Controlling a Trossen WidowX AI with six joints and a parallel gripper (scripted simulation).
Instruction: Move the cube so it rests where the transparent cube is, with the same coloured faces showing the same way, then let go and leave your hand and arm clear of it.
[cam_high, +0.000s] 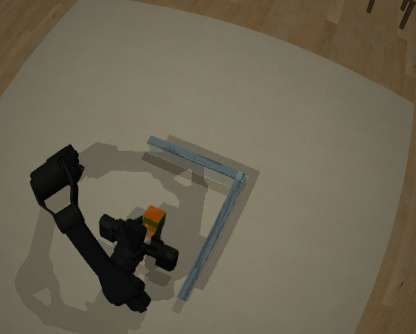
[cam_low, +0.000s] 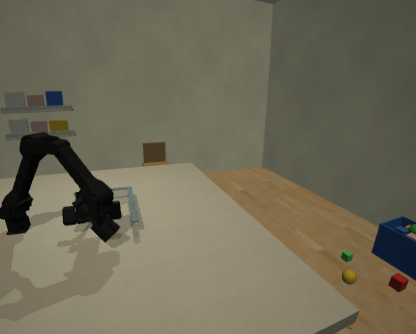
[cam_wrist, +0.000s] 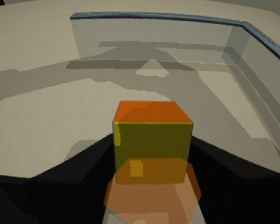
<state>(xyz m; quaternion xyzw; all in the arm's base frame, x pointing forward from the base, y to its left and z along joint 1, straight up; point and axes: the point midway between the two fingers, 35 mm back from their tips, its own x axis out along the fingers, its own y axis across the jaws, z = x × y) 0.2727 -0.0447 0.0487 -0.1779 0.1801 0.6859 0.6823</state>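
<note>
The transparent cube lies 3 cm below my hand.
</note>
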